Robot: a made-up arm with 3 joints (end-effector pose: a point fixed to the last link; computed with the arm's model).
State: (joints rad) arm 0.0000 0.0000 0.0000
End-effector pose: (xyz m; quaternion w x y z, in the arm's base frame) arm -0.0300 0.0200 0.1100 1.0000 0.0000 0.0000 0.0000
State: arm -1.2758 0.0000 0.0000
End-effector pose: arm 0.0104 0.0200 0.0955 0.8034 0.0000 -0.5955 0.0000
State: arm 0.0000 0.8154 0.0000
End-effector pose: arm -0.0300 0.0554 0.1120 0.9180 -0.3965 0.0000 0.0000
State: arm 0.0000 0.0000 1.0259
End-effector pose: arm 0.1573 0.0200 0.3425 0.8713 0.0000 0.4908 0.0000
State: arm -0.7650 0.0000 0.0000
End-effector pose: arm -0.0078 0.0200 0.0948 0.9277 0.0000 -0.3732 0.0000
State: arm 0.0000 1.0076 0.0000
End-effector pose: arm -0.0300 0.0631 0.1083 0.8758 -0.4828 0.0000 0.0000
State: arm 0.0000 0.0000 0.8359
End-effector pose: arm 0.1059 0.0200 0.3161 0.9139 0.0000 0.4059 0.0000
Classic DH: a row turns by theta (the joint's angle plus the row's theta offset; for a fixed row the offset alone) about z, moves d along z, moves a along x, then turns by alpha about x. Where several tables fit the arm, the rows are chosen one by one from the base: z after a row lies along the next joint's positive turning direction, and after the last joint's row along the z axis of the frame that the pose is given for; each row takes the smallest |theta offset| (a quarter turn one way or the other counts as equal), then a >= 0, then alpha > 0; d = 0 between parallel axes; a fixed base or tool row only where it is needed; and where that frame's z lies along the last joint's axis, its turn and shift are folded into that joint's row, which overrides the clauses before.
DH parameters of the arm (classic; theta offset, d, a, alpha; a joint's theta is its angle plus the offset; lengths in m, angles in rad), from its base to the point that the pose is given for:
base (fixed): 0 0.13 0 -1.5708
joint 1: 1.5708 0.04 0.06 -1.5708
joint 2: 0 -0.27 0.01 1.5708
joint 3: 1.5708 -0.02 0.3 -1.5708
tool (fixed): 3.1416 0.05 0 0

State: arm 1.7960 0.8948 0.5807
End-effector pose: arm 0.0661 0.1807 0.0670 0.3365 -0.3552 0.8364 0.2470
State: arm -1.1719 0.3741 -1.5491
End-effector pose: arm 0.3964 -0.0915 0.1946 0.2051 -0.1827 -0.9609 0.0349
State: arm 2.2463 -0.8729 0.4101
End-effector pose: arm 0.0099 -0.0920 0.1031 0.2177 0.2567 0.8797 -0.3358
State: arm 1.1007 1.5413 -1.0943
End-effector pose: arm -0.0025 -0.2141 0.0301 0.7175 -0.3175 0.0023 0.6200
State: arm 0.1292 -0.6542 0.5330
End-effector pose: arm 0.0464 -0.0888 0.1996 0.8955 0.3148 0.3079 0.0644
